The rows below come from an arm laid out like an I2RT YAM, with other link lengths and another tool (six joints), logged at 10 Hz.
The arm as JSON. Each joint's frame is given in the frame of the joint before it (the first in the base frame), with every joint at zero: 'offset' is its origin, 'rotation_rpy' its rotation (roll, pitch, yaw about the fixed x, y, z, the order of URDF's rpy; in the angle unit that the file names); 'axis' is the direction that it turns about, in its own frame. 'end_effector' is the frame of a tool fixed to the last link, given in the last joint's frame.
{
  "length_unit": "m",
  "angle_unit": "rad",
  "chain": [
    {
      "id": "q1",
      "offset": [
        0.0,
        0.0,
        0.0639
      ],
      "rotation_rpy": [
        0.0,
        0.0,
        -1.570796
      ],
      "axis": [
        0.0,
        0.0,
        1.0
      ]
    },
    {
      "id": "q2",
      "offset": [
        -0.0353,
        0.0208,
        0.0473
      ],
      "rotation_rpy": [
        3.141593,
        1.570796,
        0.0
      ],
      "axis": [
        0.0,
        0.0,
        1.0
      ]
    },
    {
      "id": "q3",
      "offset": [
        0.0,
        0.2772,
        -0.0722
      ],
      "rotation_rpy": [
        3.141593,
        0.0,
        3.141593
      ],
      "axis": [
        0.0,
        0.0,
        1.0
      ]
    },
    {
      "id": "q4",
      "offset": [
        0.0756,
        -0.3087,
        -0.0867
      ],
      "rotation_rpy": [
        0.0,
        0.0,
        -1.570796
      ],
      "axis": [
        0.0,
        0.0,
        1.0
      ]
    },
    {
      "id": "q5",
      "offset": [
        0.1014,
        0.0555,
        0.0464
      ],
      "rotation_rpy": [
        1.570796,
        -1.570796,
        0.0
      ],
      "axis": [
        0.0,
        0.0,
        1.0
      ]
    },
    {
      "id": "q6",
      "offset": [
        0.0,
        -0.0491,
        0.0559
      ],
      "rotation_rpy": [
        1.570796,
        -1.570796,
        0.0
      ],
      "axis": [
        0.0,
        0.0,
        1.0
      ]
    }
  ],
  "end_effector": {
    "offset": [
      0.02,
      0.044,
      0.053
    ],
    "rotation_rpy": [
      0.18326,
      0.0,
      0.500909
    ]
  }
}
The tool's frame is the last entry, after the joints.
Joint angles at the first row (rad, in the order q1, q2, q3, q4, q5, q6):
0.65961, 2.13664, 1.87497, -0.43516, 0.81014, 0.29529
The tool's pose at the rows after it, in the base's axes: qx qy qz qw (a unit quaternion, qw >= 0); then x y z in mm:
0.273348 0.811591 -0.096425 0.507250 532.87 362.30 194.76
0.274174 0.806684 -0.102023 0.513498 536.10 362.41 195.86
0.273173 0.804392 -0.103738 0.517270 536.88 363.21 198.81
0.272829 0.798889 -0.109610 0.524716 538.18 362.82 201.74
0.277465 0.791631 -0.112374 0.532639 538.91 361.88 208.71
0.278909 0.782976 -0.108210 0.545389 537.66 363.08 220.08
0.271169 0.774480 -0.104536 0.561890 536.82 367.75 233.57
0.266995 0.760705 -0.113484 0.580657 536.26 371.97 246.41
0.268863 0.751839 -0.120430 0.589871 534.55 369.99 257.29
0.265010 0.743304 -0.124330 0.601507 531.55 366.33 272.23
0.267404 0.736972 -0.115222 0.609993 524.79 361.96 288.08
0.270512 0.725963 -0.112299 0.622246 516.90 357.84 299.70
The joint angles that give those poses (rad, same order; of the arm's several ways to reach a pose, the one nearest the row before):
0.65961, 2.15648, 1.88973, -0.44335, 0.83620, 0.29558
0.65962, 2.16574, 1.90145, -0.43510, 0.85398, 0.28384
0.66115, 2.16748, 1.90939, -0.43261, 0.86171, 0.27484
0.66267, 2.16752, 1.91142, -0.41979, 0.88137, 0.25826
0.66421, 2.16161, 1.91476, -0.41155, 0.90262, 0.25149
0.66958, 2.14250, 1.90241, -0.37638, 0.91898, 0.22960
0.67854, 2.12928, 1.89945, -0.32670, 0.93218, 0.17854
0.69100, 2.12616, 1.90883, -0.28340, 0.97386, 0.12249
0.69460, 2.11206, 1.90838, -0.26903, 1.00081, 0.09657
0.69605, 2.08302, 1.89219, -0.23341, 1.01571, 0.04737
0.69776, 2.03702, 1.85689, -0.20234, 1.01498, 0.02919
0.70389, 1.99020, 1.80222, -0.14047, 1.03239, -0.00459

